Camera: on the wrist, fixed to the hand. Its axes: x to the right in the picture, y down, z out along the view.
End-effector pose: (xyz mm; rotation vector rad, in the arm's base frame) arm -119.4 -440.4 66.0 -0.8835 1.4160 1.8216
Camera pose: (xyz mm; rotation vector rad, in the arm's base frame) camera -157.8 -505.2 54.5 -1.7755 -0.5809 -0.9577
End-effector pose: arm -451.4 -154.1 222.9 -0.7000 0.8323 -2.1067
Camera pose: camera -491.0 -173.1 160.7 0.1636 0.2626 0.9073
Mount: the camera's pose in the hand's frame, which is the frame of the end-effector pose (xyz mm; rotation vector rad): 24.8 38.3 -61.0 -0.0824 0.9255 -2.9879
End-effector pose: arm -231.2 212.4 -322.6 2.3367 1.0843 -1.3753
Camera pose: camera -157.1 229.3 -316.8 0.5048 -1.9222 -0.3252
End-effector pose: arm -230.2 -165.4 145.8 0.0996 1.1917 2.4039
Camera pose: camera -282.1 -219.9 134.0 -1.5027 0.1804 -0.4189
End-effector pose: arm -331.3 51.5 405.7 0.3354 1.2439 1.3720
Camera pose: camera -407.3 54.6 401.2 -1.7582 0.7536 -1.2629
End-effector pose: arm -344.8 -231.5 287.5 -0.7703 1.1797 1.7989
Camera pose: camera -387.2 -288.7 260.3 -1.6005 -0.4420 -1.1185
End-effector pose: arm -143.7 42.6 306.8 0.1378 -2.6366 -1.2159
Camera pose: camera -152.0 18.0 378.4 -2.8509 -0.2469 0.3615
